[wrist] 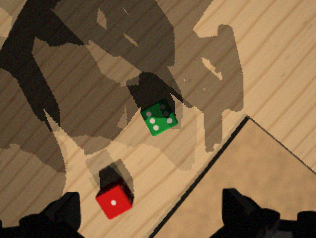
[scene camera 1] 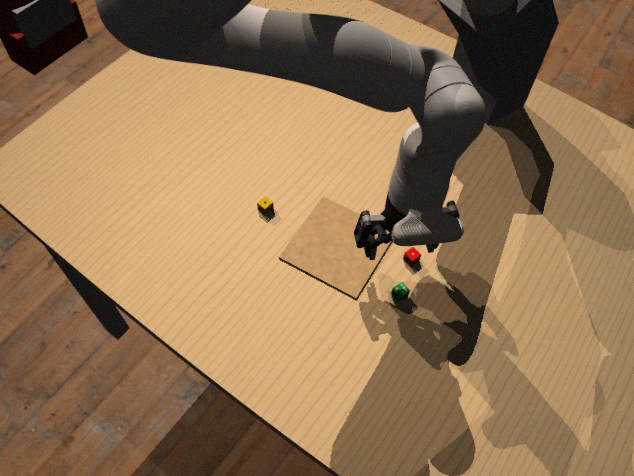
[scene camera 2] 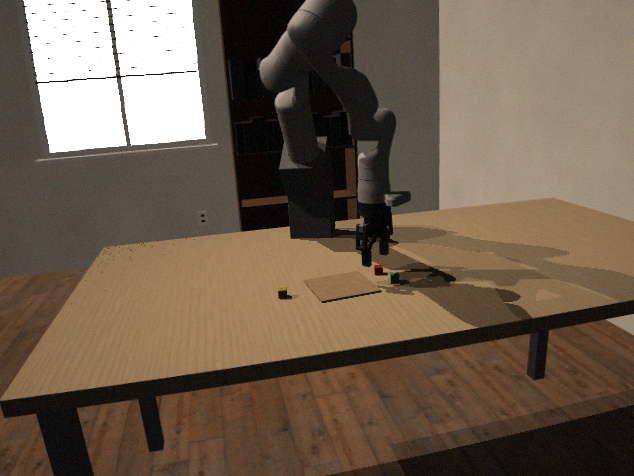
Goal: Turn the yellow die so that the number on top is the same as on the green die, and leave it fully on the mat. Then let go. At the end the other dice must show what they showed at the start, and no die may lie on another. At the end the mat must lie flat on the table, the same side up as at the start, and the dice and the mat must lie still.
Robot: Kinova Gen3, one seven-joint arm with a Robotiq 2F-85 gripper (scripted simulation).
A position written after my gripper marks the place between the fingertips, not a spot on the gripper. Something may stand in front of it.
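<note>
My gripper (scene camera 1: 400,251) is visible, and you'd also find the gripper (scene camera 2: 375,260) in another view, and the gripper (wrist: 151,206) from the wrist. I can see a red die (wrist: 115,198) and a green die (wrist: 159,117) as well. There's a brown mat (scene camera 1: 324,247) too, and I see that mat (scene camera 2: 346,285) from the other scene camera.
</note>
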